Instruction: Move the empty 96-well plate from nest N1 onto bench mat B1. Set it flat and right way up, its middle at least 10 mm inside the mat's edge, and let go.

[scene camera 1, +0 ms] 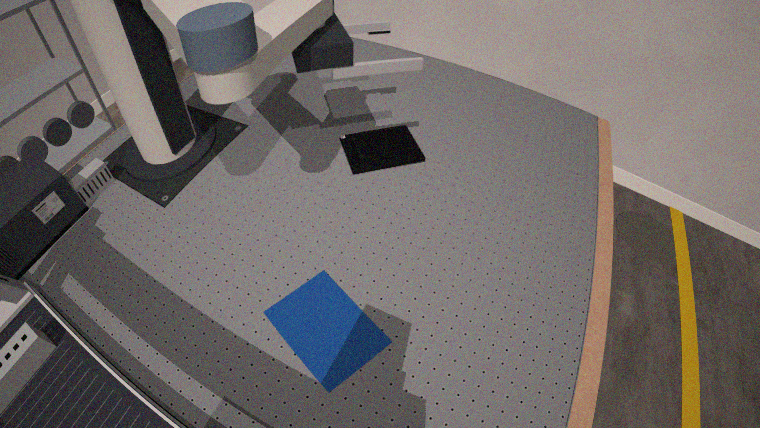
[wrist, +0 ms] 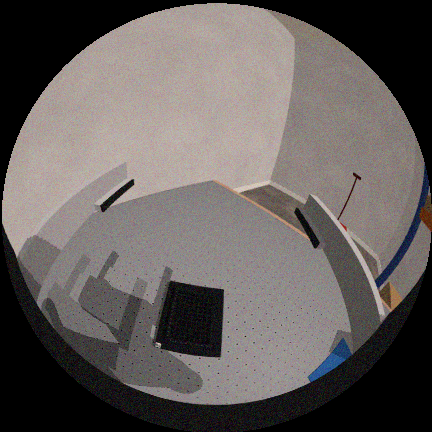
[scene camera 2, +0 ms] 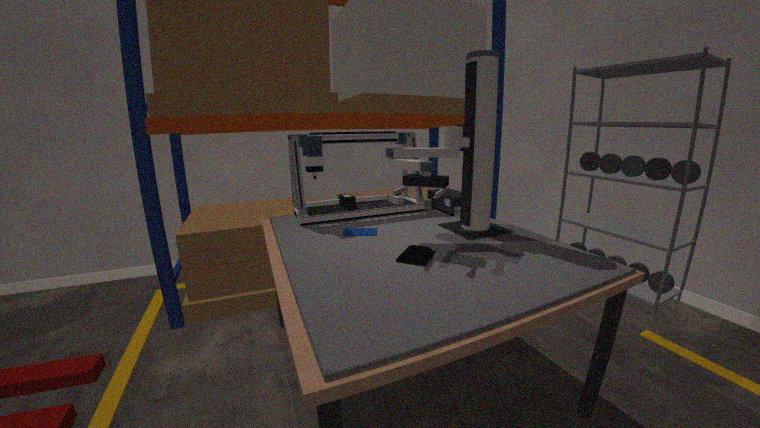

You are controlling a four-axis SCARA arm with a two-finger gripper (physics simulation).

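Pixels of known places: gripper, fingertip midpoint: (scene camera 1: pixel 404 42) (wrist: pixel 216 182) (scene camera 2: pixel 414 194); arm's base, origin of the base link: (scene camera 1: pixel 171 149) (scene camera 2: pixel 474 230).
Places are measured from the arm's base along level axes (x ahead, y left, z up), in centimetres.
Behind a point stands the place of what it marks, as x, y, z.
The 96-well plate (scene camera 1: pixel 381 147) {49.2, 19.5, 3.8} (scene camera 2: pixel 416 254) {50.3, 24.7, 3.8} (wrist: pixel 192 316) {48.5, 21.3, 3.8} is black and lies flat in the black nest N1 (wrist: pixel 192 351) {43.7, 15.6, 2.5}; the two are hard to tell apart, and faint rows of wells show in the wrist view. Bench mat B1 (scene camera 1: pixel 319 324) {57.1, -20.0, 1.5} (scene camera 2: pixel 363 231) {56.5, -19.7, 1.5} (wrist: pixel 329 366) {57.8, -17.3, 1.5} is a blue square, and it is cut off at the lower right of the wrist view. My gripper (scene camera 1: pixel 405 46) {50.7, 22.9, 27.8} (wrist: pixel 216 182) {50.7, 22.9, 27.8} is open, with nothing between its widely spaced fingers. It hangs above the table, higher than the plate and apart from it. Its fingers are small and dim in scene camera 2.
The arm's column (scene camera 1: pixel 143 90) {6.3, -4.1, 21.8} (scene camera 2: pixel 481 143) {4.3, 6.1, 46.2} stands on a dark base plate at the table's edge. A framed machine (scene camera 2: pixel 295 180) {84.9, -50.9, 26.1} stands behind the mat. A dark box with a label (scene camera 1: pixel 31 223) {-3.5, -36.3, 8.9} sits beside the column. Shadows of the arm fall beside the nest.
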